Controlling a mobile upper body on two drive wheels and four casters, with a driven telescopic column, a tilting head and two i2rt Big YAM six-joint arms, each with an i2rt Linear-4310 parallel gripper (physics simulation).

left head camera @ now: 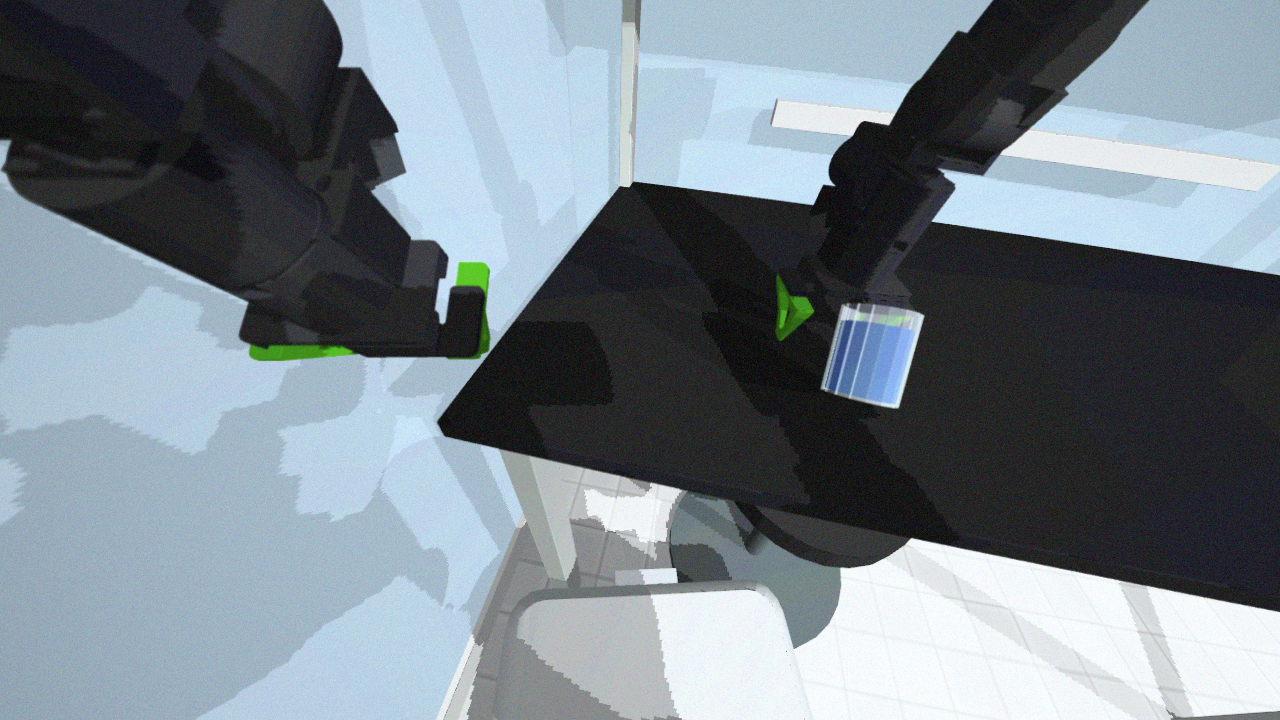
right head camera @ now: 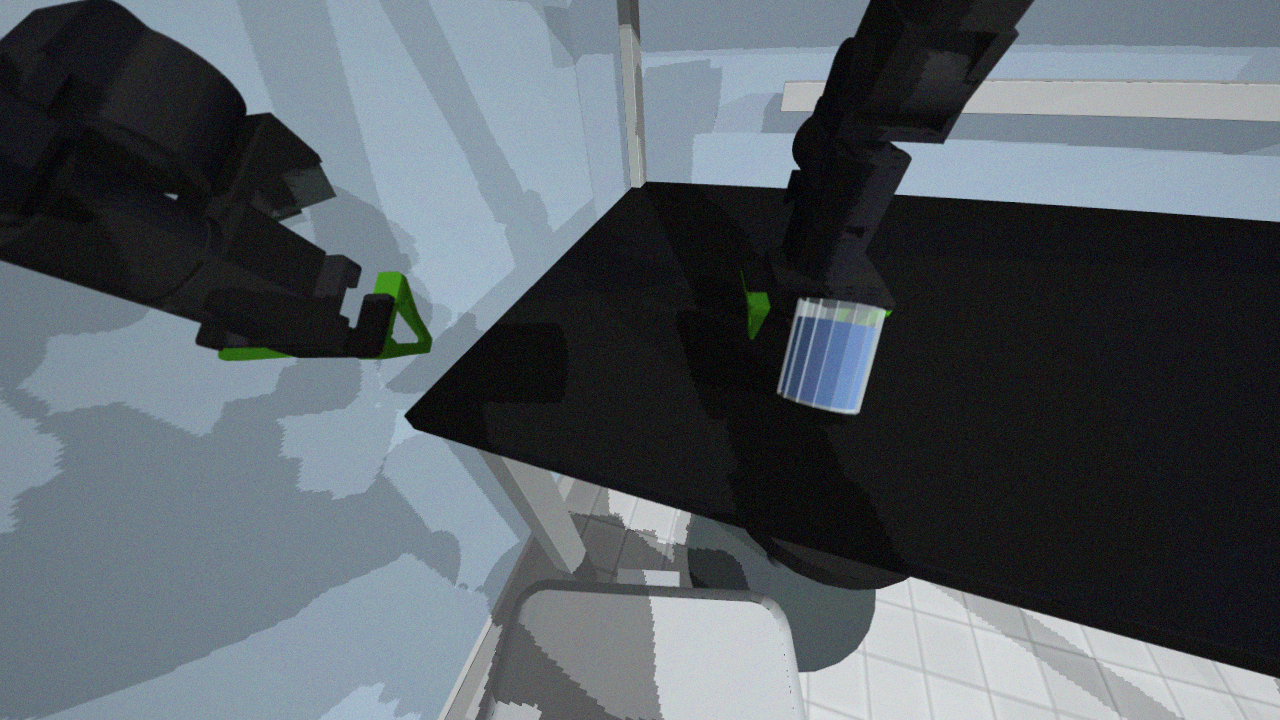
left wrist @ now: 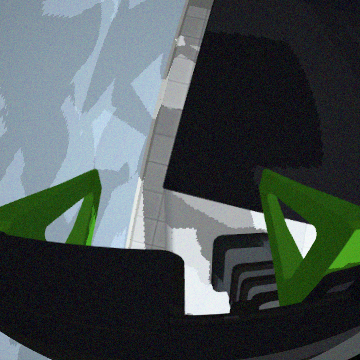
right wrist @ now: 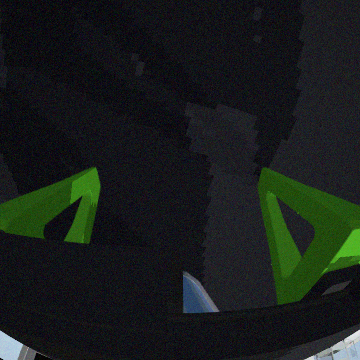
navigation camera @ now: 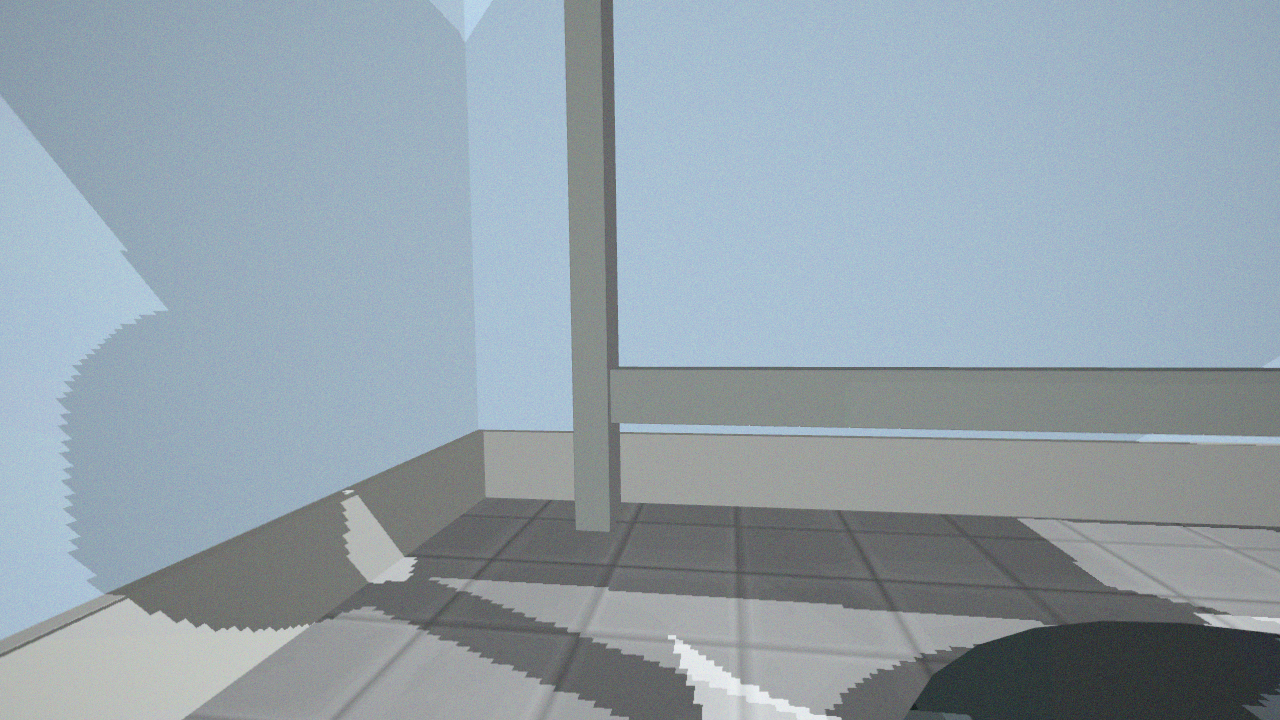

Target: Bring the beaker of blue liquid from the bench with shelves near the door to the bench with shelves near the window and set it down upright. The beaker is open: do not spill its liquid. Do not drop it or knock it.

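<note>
The beaker of blue liquid (left head camera: 872, 356) (right head camera: 830, 358) shows over the black bench top (left head camera: 1074, 402) (right head camera: 1029, 429). Its side shows nearly full-on and its rim edge-on, so it looks tipped, rim toward my right gripper; bench contact cannot be told. In the right wrist view, a sliver of the beaker (right wrist: 196, 297) shows at the bottom. My right gripper (left head camera: 830, 324) (right wrist: 178, 176) is open, with the beaker overlapping one finger in the head views. My left gripper (left head camera: 371, 355) (right head camera: 326, 353) (left wrist: 180, 178) is open and empty, left of the bench. Which bench this is cannot be told.
A light blue wall (left head camera: 107, 537) is at the left. A pale upright post (left head camera: 627, 107) stands at the bench's far left corner, and a white bar (left head camera: 1136, 156) runs behind. A white rounded panel (left head camera: 725, 653) is in front. A bench leg (navigation camera: 590, 268) shows low down.
</note>
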